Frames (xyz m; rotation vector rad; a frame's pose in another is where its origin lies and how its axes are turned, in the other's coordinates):
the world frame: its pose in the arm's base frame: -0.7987 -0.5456 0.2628 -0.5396 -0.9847 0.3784
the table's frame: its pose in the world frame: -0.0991 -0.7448 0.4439 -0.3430 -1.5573 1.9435
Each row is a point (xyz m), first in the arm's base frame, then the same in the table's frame.
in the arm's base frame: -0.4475 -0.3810 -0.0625
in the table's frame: 0.3782 0.6381 -1.1338
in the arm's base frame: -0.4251 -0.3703 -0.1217
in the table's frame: 0.4144 0.6806 -1.1656
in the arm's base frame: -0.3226 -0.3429 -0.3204
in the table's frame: 0.5189 0.8456 -1.2778
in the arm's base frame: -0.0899 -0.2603 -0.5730
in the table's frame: 0.5985 1.1002 -1.5093
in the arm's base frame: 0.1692 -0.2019 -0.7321
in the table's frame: 0.5845 1.3327 -1.7133
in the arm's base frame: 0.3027 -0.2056 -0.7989
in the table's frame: 0.5609 1.4609 -1.7862
